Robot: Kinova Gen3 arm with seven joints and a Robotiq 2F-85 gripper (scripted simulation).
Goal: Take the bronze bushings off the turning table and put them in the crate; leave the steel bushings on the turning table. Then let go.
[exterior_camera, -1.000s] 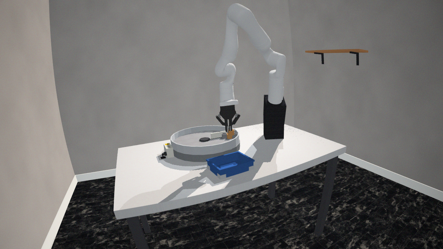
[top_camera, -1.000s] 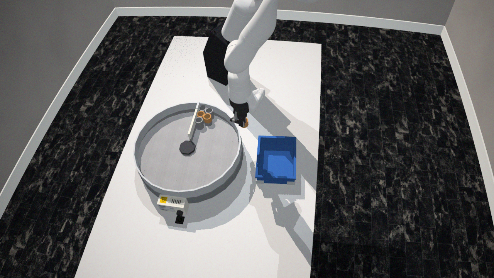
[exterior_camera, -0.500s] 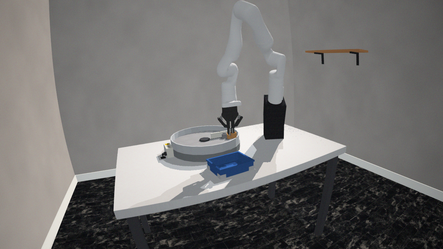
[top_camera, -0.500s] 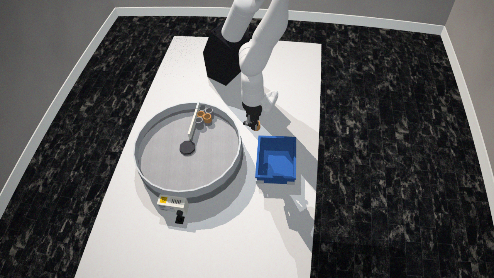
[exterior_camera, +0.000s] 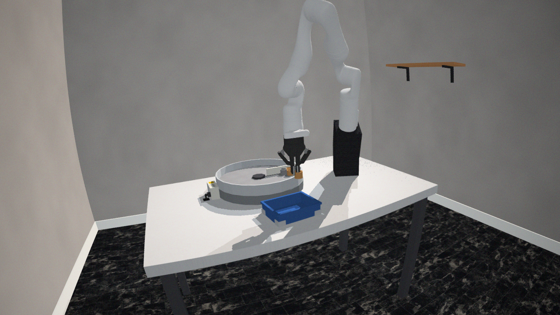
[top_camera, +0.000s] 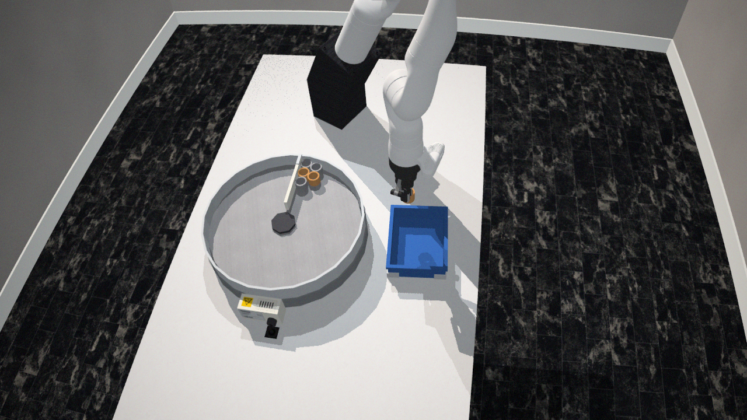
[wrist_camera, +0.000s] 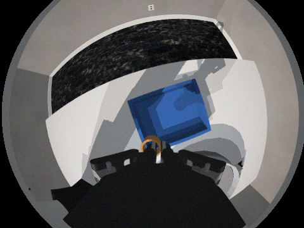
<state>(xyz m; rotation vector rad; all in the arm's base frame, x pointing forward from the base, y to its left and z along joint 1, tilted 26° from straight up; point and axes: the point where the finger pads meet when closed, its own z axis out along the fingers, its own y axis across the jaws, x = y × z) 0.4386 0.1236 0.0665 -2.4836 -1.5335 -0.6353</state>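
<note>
The blue crate is 140 mm below my hand, 50 mm ahead of it and 30 mm to the left of it. Round my hand: grey turning table: 320 mm to the right, 110 mm below.
</note>
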